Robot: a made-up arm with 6 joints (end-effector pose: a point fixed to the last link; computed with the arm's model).
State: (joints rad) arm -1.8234 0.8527 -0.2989 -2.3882 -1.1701 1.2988
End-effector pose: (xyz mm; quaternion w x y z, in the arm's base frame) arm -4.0 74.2 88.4 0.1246 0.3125 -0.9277 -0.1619
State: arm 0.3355 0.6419 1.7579 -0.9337 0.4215 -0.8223
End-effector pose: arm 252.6 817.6 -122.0 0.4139 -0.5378 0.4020 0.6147
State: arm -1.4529 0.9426 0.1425 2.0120 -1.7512 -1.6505
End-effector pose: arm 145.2 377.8 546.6 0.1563 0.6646 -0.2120 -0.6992
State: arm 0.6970 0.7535 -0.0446 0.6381 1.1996 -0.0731
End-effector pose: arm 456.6 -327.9 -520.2 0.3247 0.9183 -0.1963 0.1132
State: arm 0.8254 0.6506 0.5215 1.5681 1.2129 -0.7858
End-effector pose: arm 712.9 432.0 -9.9 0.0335 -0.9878 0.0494 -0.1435
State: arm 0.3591 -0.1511 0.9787 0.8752 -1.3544 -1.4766
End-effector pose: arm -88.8 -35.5 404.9 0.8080 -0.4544 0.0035 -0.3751
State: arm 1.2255 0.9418 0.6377 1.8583 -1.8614 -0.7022
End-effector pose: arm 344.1 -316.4 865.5 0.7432 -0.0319 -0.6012 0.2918
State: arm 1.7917 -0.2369 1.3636 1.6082 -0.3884 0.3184
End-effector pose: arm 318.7 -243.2 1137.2 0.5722 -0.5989 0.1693 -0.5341
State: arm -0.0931 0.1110 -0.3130 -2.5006 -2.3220 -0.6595
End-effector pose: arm 280.4 -103.7 222.3 0.0161 0.8064 -0.5636 -0.1784
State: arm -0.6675 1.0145 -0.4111 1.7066 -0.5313 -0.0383
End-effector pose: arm 173.1 277.4 1065.4 0.8972 -0.1709 -0.3304 0.2381
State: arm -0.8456 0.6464 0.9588 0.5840 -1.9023 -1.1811
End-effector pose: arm 103.2 282.6 277.8 0.7926 0.4550 0.0380 -0.4041
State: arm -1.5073 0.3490 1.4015 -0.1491 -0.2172 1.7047
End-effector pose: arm -63.8 1029.0 1062.9 0.2922 -0.1917 -0.5103 -0.7858
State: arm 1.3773 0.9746 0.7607 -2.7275 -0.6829 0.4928
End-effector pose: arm -306.6 -453.0 1035.2 0.5645 -0.1136 -0.6794 0.4547
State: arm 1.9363 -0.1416 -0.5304 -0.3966 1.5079 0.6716
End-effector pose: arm -585.5 -672.2 1646.6 0.9871 0.0462 0.1140 -0.1030
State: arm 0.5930 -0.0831 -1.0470 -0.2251 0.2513 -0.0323
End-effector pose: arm -670.4 -961.4 95.0 0.6009 0.6764 -0.1071 -0.4122
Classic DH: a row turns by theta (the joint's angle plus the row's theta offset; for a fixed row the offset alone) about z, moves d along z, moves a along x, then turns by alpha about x. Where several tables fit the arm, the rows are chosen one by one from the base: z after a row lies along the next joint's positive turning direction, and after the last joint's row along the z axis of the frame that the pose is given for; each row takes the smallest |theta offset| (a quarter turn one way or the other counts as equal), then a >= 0, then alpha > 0; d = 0 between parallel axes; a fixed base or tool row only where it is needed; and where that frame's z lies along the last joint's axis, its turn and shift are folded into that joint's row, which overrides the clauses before.
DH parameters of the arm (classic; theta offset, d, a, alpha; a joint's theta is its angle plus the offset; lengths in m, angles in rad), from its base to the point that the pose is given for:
base (fixed): -1.5224 0.6883 -0.0269 1.5576
joint 1: 1.5702 0.0797 0.034 1.5224
joint 2: -1.5576 0.0126 -0.0327 1.5708
joint 3: -0.9073 0.4793 -0.1101 -1.0105
joint 4: 0.3224 -0.4623 -0.3429 -2.3712
joint 5: 0.924 -0.5057 0.2189 -1.6264
joint 6: -1.3774 -0.2155 -0.2278 -0.7431
tool (fixed): -2.5056 0.3939 0 0

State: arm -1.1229 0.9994 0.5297 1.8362 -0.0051 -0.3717
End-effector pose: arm 226.5 -282.0 1096.7 0.9388 0.1648 -0.0566 -0.2972
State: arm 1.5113 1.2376 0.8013 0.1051 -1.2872 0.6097
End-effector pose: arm 930.9 -229.2 566.9 0.6309 -0.5912 0.5000 0.0502
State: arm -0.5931 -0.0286 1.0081 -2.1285 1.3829 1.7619
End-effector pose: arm -563.3 -126.2 439.5 0.3661 0.9172 0.1384 -0.0749
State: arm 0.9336 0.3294 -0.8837 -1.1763 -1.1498 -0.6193
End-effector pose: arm 53.1 -811.8 456.2 0.4661 0.7065 -0.4884 -0.2123
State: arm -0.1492 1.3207 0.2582 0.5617 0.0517 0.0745
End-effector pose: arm 843.4 663.7 600.1 0.6958 -0.6829 0.2222 0.0048
